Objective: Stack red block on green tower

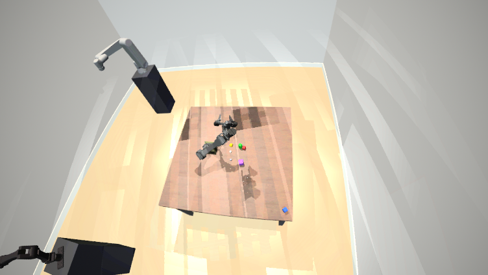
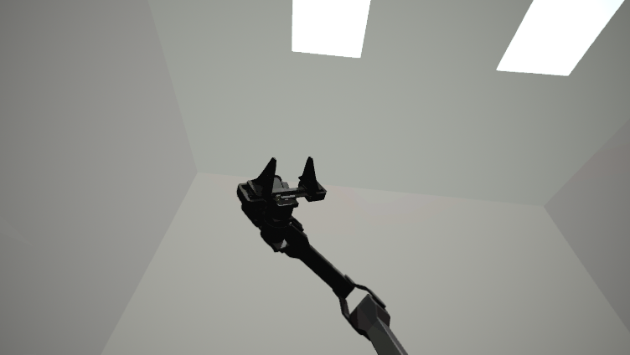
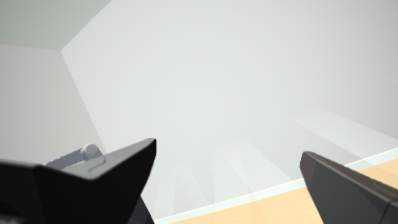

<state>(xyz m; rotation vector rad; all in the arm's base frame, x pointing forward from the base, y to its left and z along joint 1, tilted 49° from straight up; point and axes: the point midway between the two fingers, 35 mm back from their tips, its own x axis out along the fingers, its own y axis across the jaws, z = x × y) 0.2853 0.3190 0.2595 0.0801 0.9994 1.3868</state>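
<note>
The red block lies 54 cm below my gripper tip, 10 cm ahead of it and 1 cm to the right of it. The rest, counted from my gripper tip: yellow thing 54 cm below, 5 cm behind, 2 cm to the left; small grey thing 55 cm below, 15 cm to the right, 3 cm behind; small white thing 55 cm below, 5 cm to the right, 4 cm behind.
</note>
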